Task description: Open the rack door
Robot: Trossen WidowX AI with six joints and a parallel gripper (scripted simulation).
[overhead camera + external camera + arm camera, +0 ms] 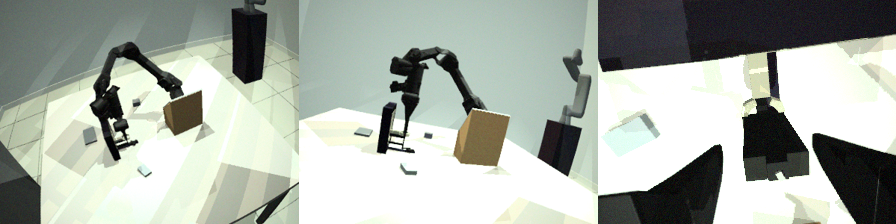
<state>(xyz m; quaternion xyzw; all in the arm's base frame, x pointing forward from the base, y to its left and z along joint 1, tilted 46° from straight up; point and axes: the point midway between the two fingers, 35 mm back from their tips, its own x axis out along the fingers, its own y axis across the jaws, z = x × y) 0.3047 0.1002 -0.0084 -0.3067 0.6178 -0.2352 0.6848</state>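
The handle is 4 cm below my gripper tip and 1 cm behind it. Also, from my gripper tip: grey flat plate (21 cm ahead, 17 cm to the right, 13 cm below).
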